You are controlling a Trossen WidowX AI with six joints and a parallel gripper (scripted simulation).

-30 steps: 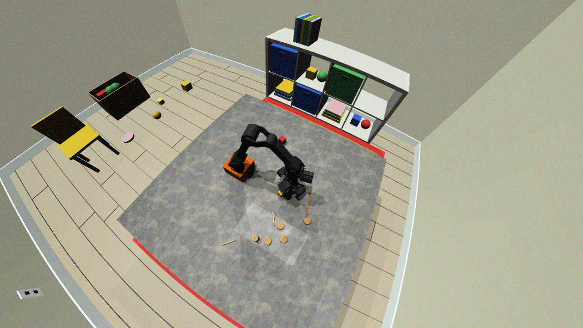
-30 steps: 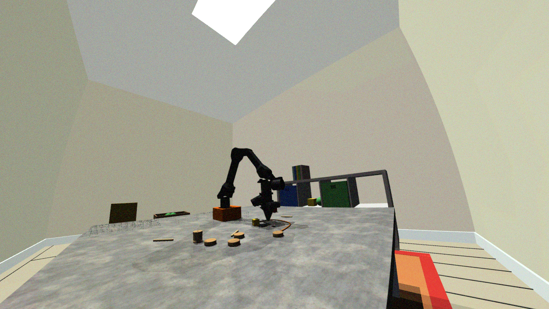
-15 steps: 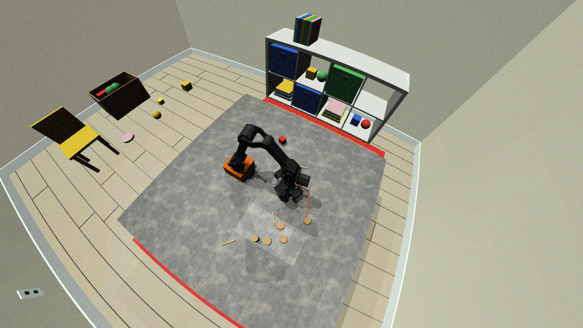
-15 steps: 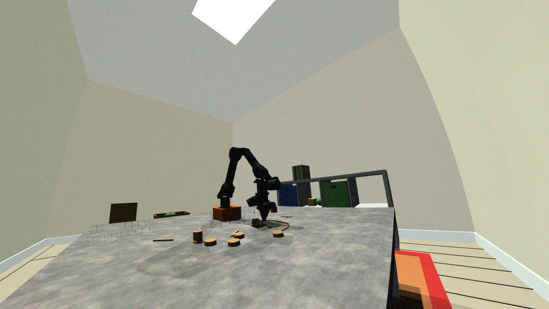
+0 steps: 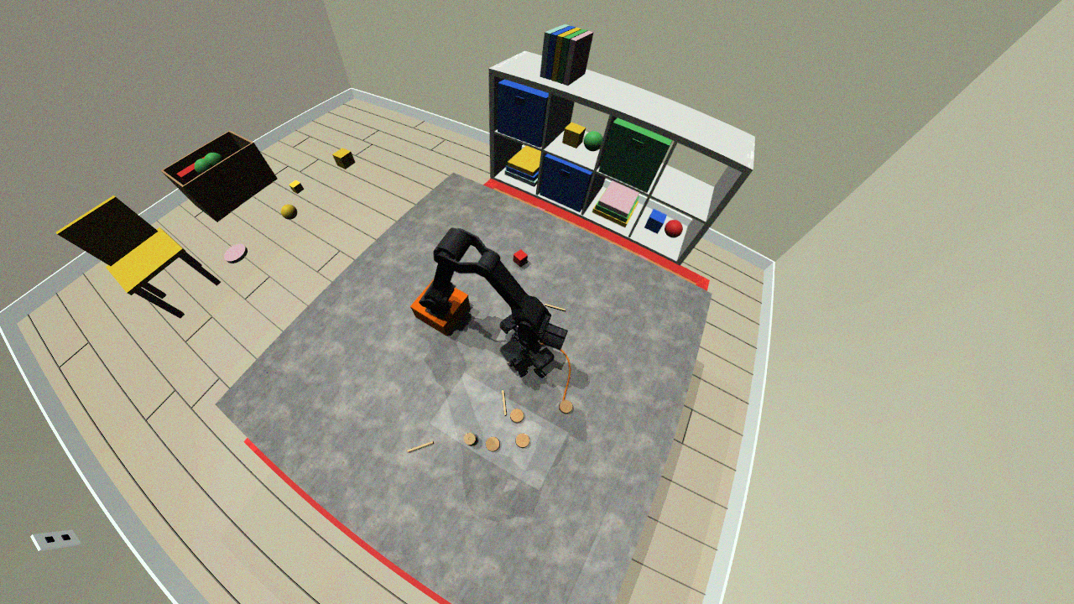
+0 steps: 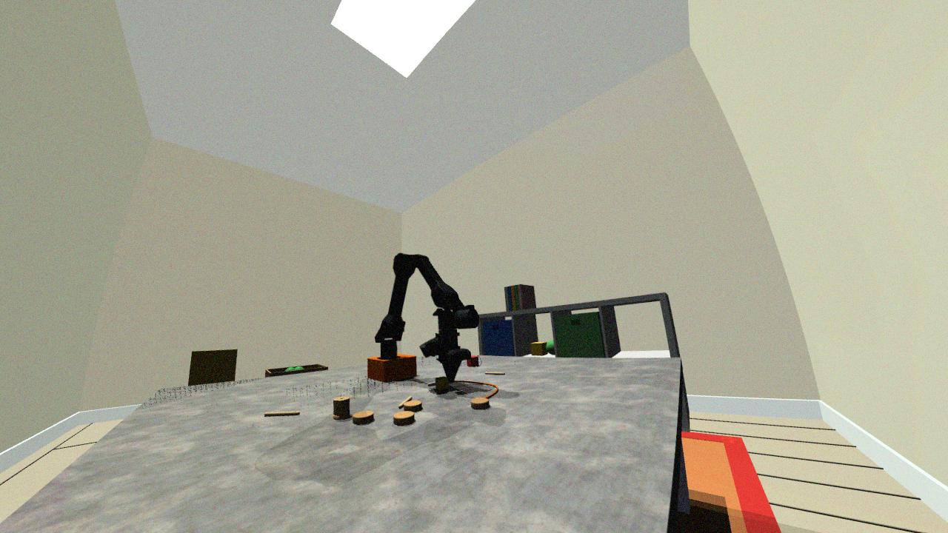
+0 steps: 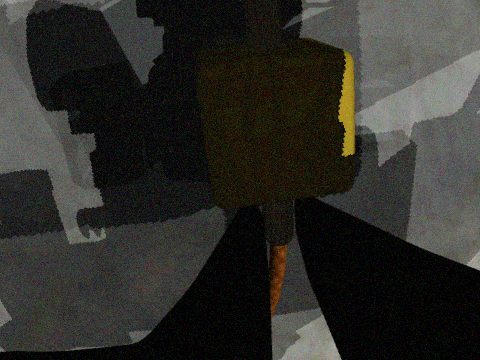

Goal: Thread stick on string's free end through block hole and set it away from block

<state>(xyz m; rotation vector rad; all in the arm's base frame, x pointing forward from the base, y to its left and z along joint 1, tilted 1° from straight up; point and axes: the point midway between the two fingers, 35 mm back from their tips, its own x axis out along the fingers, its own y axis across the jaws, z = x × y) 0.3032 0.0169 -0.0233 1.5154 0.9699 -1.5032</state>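
My gripper tip is 1 cm past the thin wooden stick and 1 cm to the left of it. From my gripper tip the other things lie so: yellow wooden block 1 cm behind, 3 cm to the right; then round wooden button 19 cm ahead, 11 cm to the right, 1 cm below; then short wooden cylinder 2 cm behind, 32 cm to the right, 1 cm above.
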